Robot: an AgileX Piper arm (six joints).
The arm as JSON. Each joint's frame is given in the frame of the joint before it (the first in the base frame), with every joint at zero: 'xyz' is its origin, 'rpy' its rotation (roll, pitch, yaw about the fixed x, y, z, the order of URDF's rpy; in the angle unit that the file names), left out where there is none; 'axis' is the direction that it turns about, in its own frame. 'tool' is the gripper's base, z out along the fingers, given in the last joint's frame.
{
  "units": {
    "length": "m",
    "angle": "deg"
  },
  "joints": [
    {
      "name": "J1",
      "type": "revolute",
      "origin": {
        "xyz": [
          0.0,
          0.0,
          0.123
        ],
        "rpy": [
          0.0,
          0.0,
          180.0
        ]
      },
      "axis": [
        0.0,
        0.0,
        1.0
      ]
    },
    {
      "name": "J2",
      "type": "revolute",
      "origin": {
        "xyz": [
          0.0,
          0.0,
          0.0
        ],
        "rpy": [
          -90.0,
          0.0,
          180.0
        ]
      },
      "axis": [
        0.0,
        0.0,
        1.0
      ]
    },
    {
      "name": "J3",
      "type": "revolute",
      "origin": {
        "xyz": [
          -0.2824,
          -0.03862,
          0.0
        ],
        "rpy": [
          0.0,
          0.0,
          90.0
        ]
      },
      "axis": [
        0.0,
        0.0,
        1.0
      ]
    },
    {
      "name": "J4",
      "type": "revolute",
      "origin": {
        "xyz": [
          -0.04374,
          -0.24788,
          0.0
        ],
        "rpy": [
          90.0,
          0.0,
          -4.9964
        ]
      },
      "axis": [
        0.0,
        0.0,
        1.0
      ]
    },
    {
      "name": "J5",
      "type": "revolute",
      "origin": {
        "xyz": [
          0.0,
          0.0,
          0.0
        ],
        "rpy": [
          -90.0,
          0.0,
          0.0
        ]
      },
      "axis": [
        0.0,
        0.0,
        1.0
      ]
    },
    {
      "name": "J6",
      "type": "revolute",
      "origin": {
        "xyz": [
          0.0,
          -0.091,
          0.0
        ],
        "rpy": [
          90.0,
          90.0,
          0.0
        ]
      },
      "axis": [
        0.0,
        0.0,
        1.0
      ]
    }
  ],
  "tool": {
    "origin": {
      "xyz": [
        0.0,
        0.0,
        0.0
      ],
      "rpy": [
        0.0,
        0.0,
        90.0
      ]
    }
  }
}
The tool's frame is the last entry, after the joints.
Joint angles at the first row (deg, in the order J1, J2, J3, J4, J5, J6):
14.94 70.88 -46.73 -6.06 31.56 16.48
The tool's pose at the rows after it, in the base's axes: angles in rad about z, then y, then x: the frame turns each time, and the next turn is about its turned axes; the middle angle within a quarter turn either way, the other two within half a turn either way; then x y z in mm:
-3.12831 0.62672 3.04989 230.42 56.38 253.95
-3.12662 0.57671 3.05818 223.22 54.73 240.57
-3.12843 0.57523 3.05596 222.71 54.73 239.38
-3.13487 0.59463 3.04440 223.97 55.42 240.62
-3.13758 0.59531 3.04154 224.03 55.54 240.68
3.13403 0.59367 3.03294 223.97 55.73 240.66
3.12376 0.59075 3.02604 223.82 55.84 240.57
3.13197 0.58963 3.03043 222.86 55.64 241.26
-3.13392 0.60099 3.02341 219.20 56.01 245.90
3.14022 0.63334 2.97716 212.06 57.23 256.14
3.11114 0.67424 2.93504 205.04 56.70 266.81
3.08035 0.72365 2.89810 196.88 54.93 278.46
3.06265 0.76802 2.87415 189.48 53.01 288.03
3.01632 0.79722 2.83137 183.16 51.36 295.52
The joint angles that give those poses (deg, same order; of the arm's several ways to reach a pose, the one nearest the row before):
14.94 70.74 -43.40 -5.94 31.67 16.52
14.94 70.74 -40.82 -5.58 31.96 16.52
14.94 70.74 -40.54 -5.45 31.74 16.52
14.94 70.68 -40.54 -5.21 30.58 16.52
14.94 70.68 -40.54 -5.10 30.51 16.54
14.94 70.68 -40.54 -4.85 30.51 16.88
14.94 70.68 -40.54 -4.66 30.60 17.23
14.94 70.43 -40.54 -4.54 30.95 16.74
14.94 69.13 -40.54 -2.91 31.46 14.41
14.94 66.40 -40.54 0.74 31.82 11.43
14.94 63.56 -40.54 2.28 31.88 11.03
14.94 60.37 -40.54 2.75 31.88 11.39
14.94 57.64 -40.54 2.81 31.88 11.49
14.94 55.42 -40.54 2.85 31.88 12.84

